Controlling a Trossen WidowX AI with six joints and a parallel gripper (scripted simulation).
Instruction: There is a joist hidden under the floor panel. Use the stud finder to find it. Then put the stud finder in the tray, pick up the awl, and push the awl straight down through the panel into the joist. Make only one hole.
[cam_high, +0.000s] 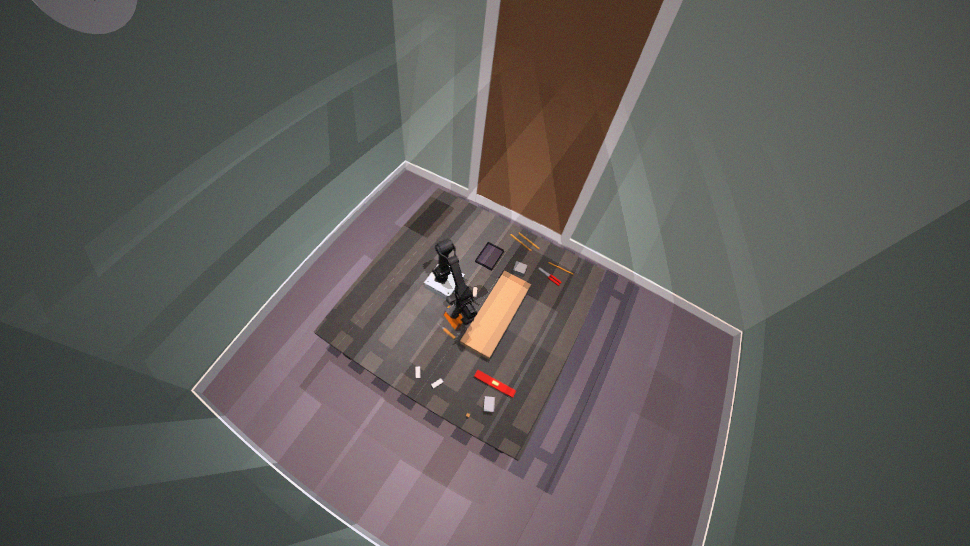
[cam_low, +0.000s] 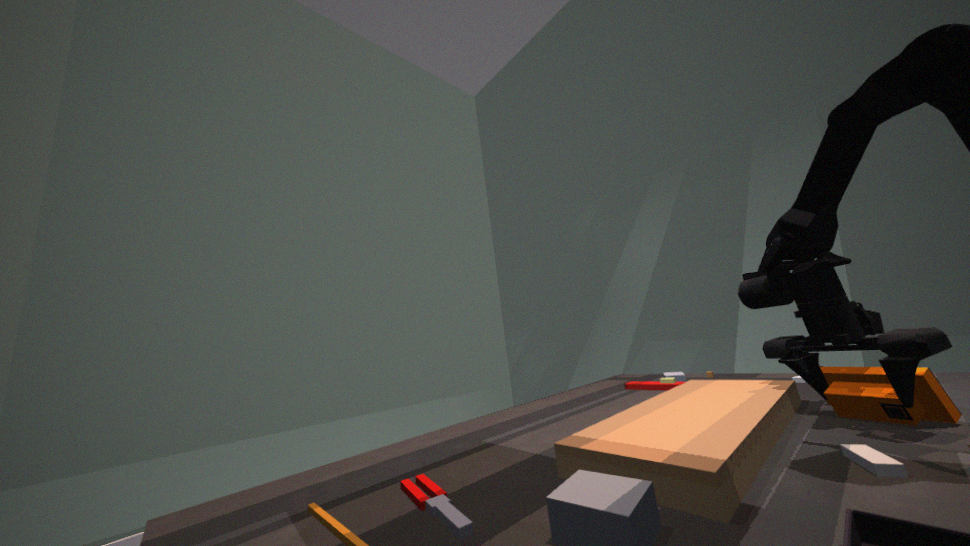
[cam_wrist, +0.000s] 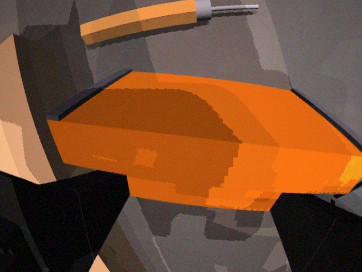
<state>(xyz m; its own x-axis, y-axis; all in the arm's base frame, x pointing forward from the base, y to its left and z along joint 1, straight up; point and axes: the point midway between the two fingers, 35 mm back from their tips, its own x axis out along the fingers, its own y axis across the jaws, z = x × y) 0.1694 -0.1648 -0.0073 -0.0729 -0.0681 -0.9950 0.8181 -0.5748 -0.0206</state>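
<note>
Right now my gripper tip is 4 cm past the yellow-handled awl, 10 cm to the left of it and 2 cm above it. Round my gripper tip: red level: 31 cm ahead, 29 cm to the right, 1 cm below; orange stud finder: 2 cm behind; square indicator: 2 cm behind, 2 cm to the left, 1 cm below.
</note>
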